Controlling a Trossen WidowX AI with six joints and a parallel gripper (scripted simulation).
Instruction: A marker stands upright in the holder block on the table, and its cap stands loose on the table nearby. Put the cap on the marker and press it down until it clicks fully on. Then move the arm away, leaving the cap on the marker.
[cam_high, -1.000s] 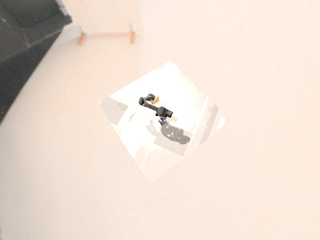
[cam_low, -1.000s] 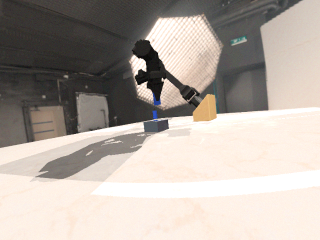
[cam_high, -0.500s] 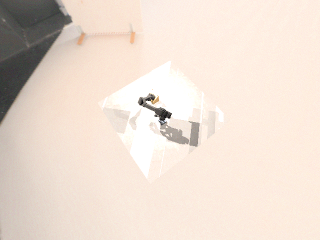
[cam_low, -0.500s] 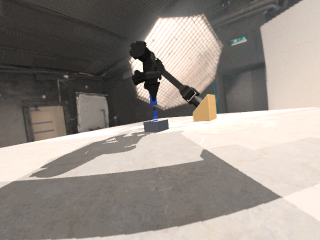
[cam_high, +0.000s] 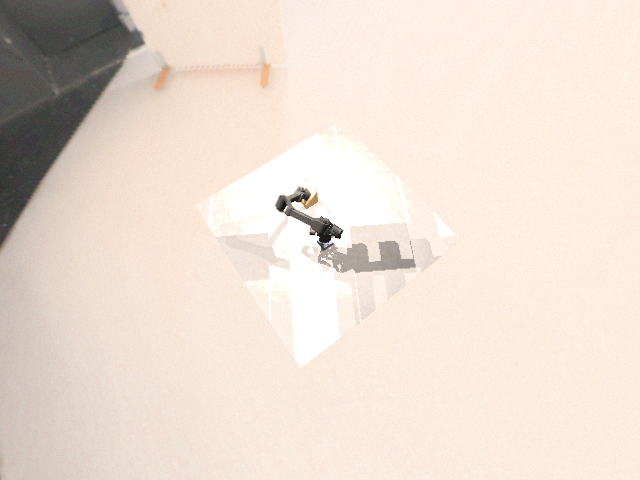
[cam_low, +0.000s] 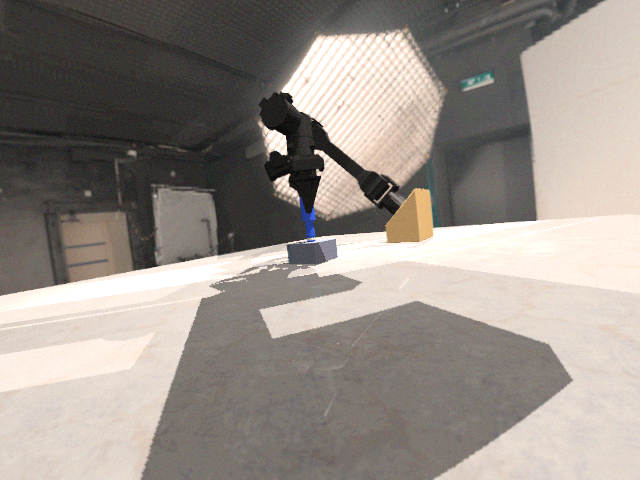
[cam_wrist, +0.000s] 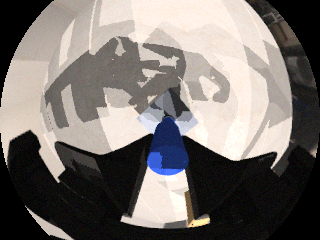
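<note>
Right now my gripper tip is 80 mm above the dark grey holder block. Also, from my gripper tip: blue cap 10 mm above.
</note>
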